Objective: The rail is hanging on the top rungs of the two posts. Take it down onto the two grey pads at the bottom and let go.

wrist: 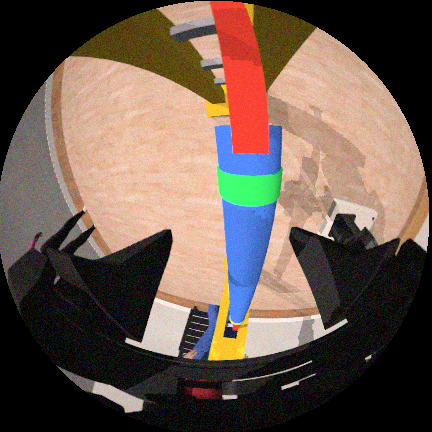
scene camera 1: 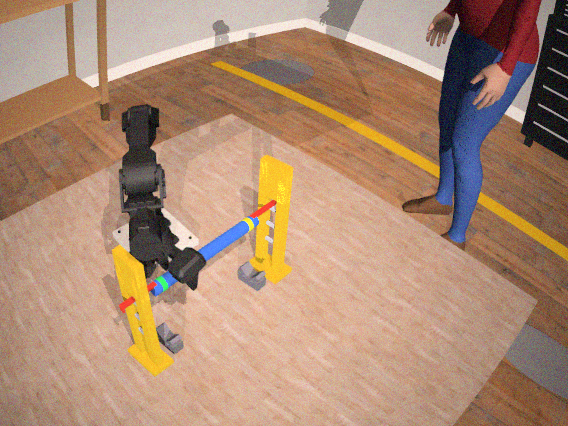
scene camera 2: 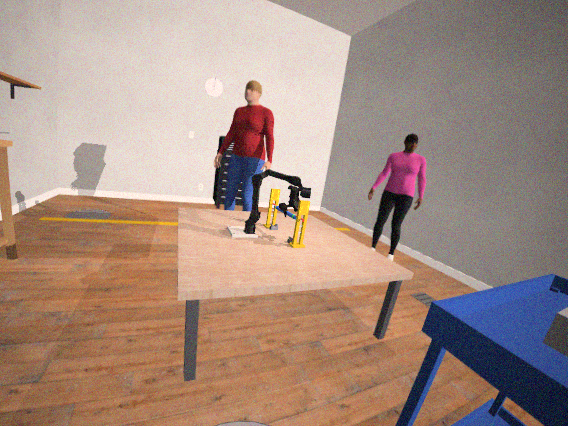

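Seen in the pictures: gripper, fingertip midpoint: (wrist: 233,234) (scene camera 2: 291,216); arm's base at its link origin: (wrist: 341,224) (scene camera 2: 249,232).
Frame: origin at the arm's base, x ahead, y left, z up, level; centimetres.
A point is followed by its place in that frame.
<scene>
The rail (scene camera 1: 225,242) @[z 16.5, x 24.8, y 1.2 cm] (scene camera 2: 286,212) (wrist: 248,235) @[z 17.1, x 23.3, y -13.8 cm] is a blue bar with red ends, a green band and a yellow band. It hangs high between two yellow posts, its red ends in their slots. The green-band post (scene camera 1: 126,267) @[z 27.1, x 24.7, y -24.5 cm] (scene camera 2: 302,220) is at the left in scene camera 1; the yellow-band post (scene camera 1: 276,182) @[z 24.3, x 26.1, y 15.4 cm] (scene camera 2: 274,196) @[z 22.7, x 24.4, y 15.6 cm] is farther back. Two grey pads (scene camera 1: 170,338) @[z 1.5, x 25.2, y -17.7 cm] (scene camera 1: 251,276) @[z 0.6, x 25.1, y 9.7 cm] sit low beside the posts. My gripper (scene camera 1: 178,276) @[z 14.8, x 24.3, y -11.6 cm] (wrist: 233,234) @[z 14.8, x 24.3, y -11.6 cm] is open at the rail, nearer the green band. In the wrist view the rail runs between the spread fingers, not gripped; their exact depth is unclear.
The arm's white base plate (scene camera 1: 187,235) @[z 0.1, x 3.4, y 10.2 cm] (scene camera 2: 235,231) @[z 0.2, x -9.2, y 1.6 cm] is on the wooden table (scene camera 1: 375,310) @[z -1.8, x 52.8, y 21.3 cm] (scene camera 2: 240,272) @[z -1.7, x -24.7, y -49.1 cm] behind the rail. Lower rungs show inside the posts. A person in red (scene camera 1: 467,130) (scene camera 2: 253,132) stands beyond the table. A blue cart (scene camera 2: 480,330) is at the lower right in scene camera 2.
</scene>
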